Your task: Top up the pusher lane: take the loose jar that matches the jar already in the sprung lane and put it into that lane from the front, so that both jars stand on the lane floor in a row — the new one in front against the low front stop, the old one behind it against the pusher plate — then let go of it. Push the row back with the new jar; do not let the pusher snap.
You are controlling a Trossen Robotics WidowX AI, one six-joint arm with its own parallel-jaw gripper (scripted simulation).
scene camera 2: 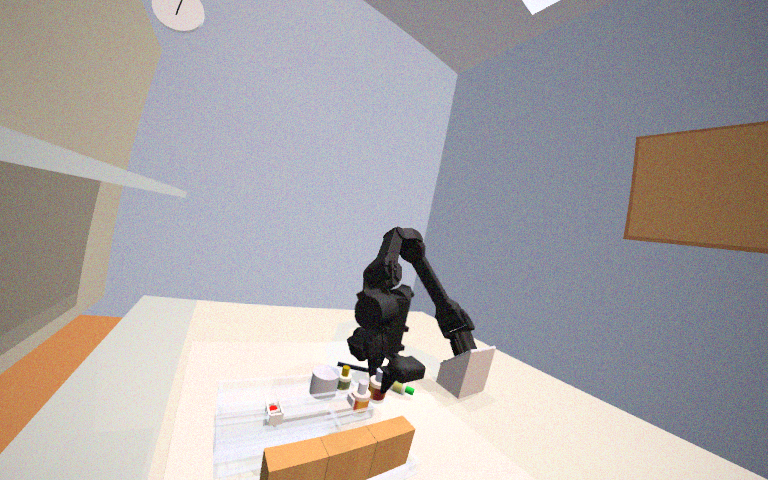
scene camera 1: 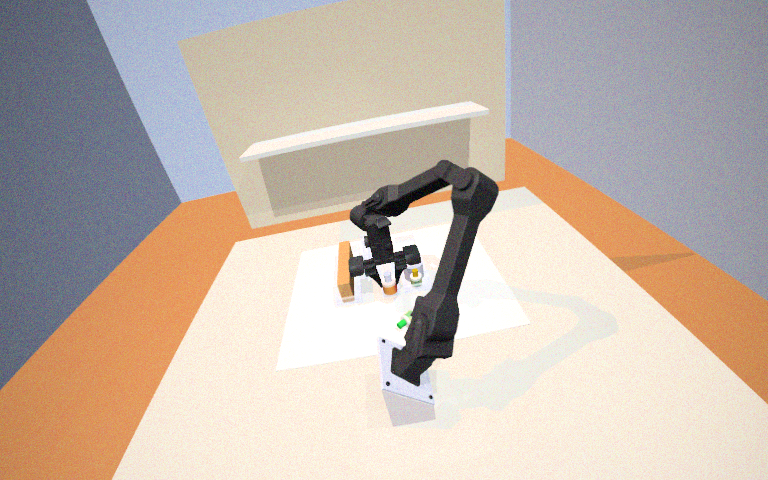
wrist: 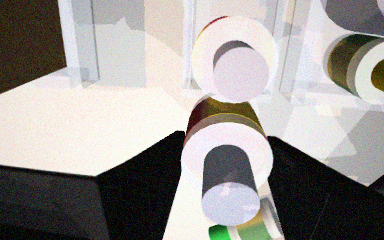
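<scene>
The gripper appears in the pictures, scene camera 1 and the wrist view among them, and a grey cylinder can be seen as well.
</scene>
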